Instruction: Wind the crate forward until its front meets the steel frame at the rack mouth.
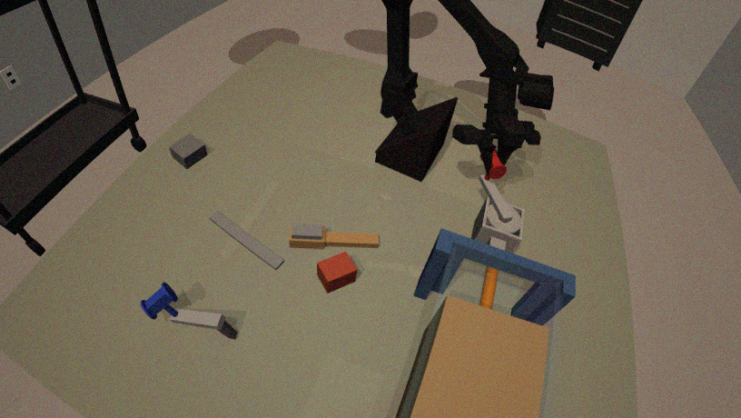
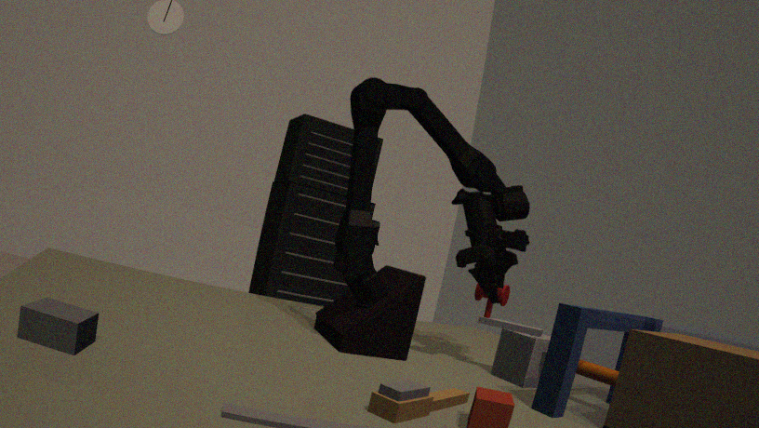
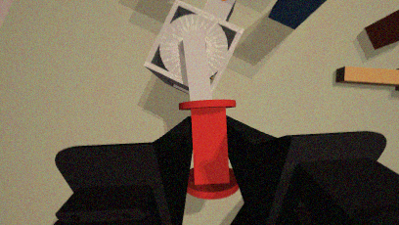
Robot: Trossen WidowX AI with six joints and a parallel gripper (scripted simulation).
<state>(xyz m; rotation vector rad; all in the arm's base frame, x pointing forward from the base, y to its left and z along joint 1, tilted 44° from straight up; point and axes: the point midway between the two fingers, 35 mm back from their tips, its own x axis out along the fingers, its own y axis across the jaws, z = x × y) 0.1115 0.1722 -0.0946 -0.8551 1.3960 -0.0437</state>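
My gripper tip is 20 mm short of the red-knobbed winch handle, 10 mm to the right of it and 30 mm above it. The rest, counted from my gripper tip: grey winch: 60 mm ahead, 40 mm to the left, 100 mm below; then wooden brush: 200 mm ahead, 280 mm to the right, 110 mm below; then red knob: 10 mm behind, 10 mm to the right.
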